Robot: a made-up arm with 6 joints.
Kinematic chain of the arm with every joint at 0, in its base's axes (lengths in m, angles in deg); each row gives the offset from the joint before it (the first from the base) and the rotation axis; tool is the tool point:
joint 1: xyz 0 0 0.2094 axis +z
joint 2: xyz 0 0.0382 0 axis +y
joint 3: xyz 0 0 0.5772 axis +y
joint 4: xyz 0 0 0.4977 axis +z
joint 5: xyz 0 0 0 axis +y
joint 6: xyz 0 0 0.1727 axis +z
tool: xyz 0 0 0
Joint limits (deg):
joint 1: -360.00..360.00
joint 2: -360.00..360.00
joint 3: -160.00..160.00
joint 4: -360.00..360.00
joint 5: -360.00..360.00
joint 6: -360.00..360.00
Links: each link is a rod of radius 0.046 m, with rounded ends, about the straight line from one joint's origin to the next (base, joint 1, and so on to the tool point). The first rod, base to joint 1, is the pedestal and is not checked.
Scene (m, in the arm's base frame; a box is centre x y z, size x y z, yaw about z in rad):
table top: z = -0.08
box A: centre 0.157 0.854 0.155 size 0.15 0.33 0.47 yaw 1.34
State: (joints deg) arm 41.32 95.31 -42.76 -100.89 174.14 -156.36
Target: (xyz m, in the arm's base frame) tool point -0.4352 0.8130 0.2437
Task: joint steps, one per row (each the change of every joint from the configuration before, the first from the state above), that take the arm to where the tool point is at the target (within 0.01 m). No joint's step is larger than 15 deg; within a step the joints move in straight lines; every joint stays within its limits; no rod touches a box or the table.
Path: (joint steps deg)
1: 13.40 -8.47 -7.61 -8.81 -4.19 8.50
2: 13.40 -8.46 -7.61 -8.80 -4.20 8.50
3: 13.40 -8.47 -7.62 -8.81 -4.19 8.50
4: 7.20 6.45 10.27 5.76 12.52 -6.37
5: 7.19 6.46 10.27 5.75 12.52 -6.38
6: 7.20 6.45 10.27 5.76 12.52 -6.37
7: 7.20 6.45 10.27 5.75 12.52 -6.38

